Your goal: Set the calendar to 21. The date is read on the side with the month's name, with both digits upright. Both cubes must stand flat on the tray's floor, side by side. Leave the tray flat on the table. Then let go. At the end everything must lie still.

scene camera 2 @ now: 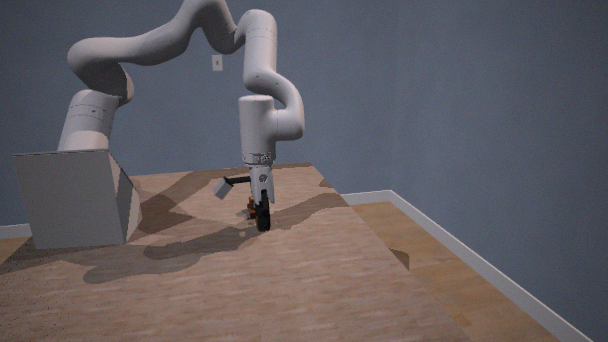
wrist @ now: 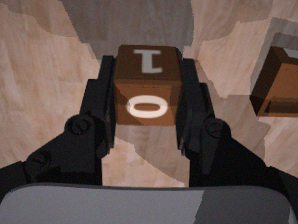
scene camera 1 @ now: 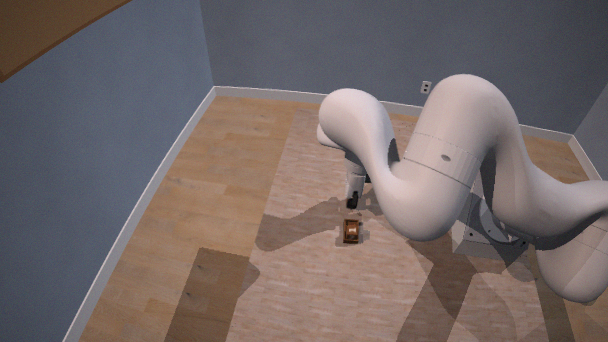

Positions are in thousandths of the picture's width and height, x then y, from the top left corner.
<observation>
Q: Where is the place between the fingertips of my gripper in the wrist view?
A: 495, 346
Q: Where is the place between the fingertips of my gripper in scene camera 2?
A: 433, 659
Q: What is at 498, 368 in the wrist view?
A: A brown wooden date cube.
</observation>
